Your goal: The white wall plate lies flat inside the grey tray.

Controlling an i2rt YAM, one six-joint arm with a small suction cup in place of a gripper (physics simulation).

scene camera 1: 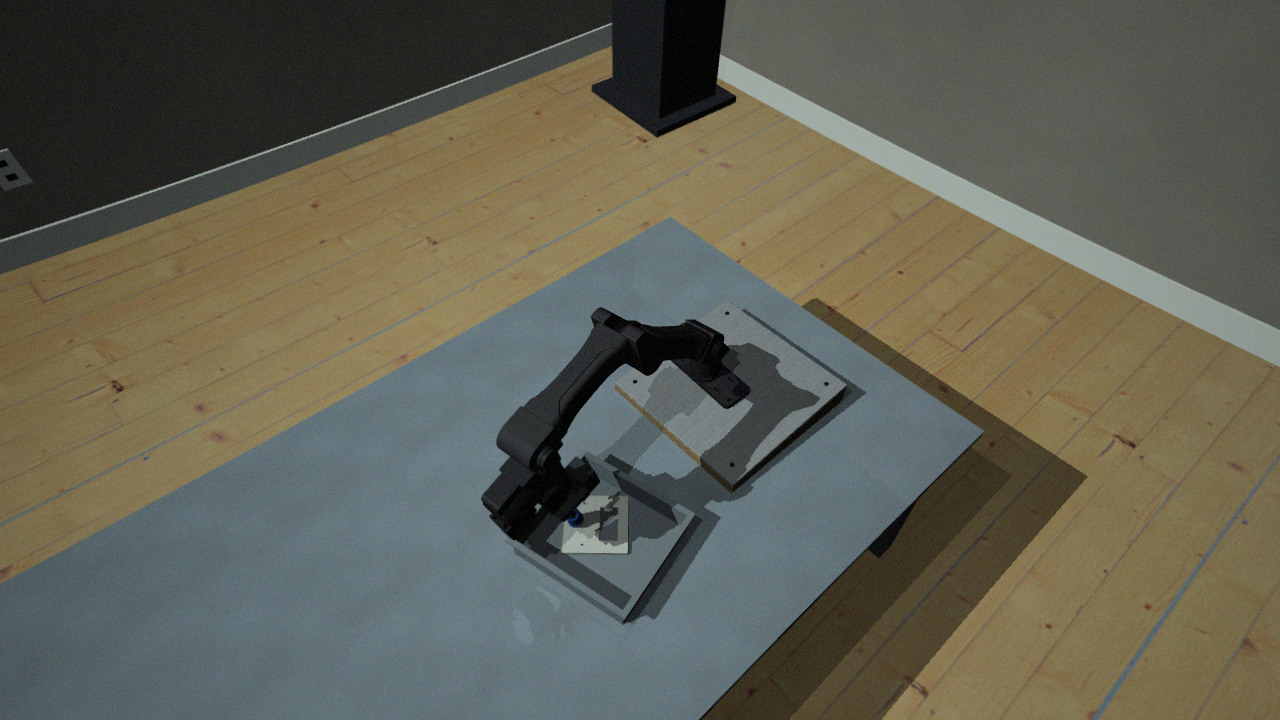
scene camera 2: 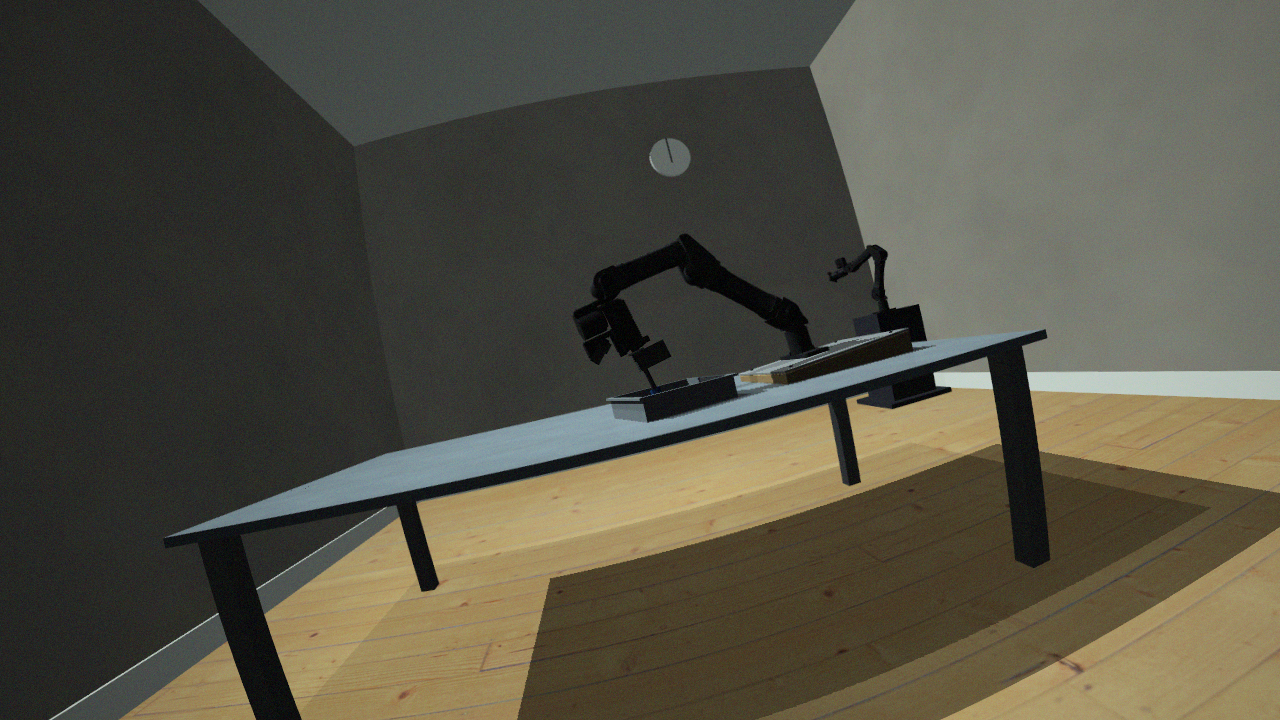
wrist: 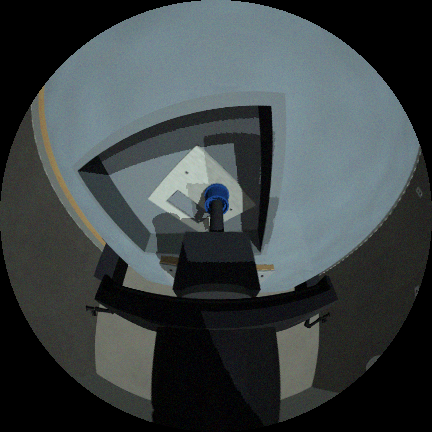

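Observation:
A grey tray [scene camera 1: 614,584] is here, and I also see it in scene camera 2 [scene camera 2: 677,397] and in the wrist view [wrist: 244,131]. There is a white wall plate [scene camera 1: 587,534] too, which appears in the wrist view [wrist: 203,170] as well. Scene camera 2 does not show the white wall plate, hidden by the grey tray. My suction cup [scene camera 1: 577,522] is also visible in scene camera 2 [scene camera 2: 644,358] and in the wrist view [wrist: 215,189]. The cup holds nothing, and it is 4 cm from the middle of the white wall plate.

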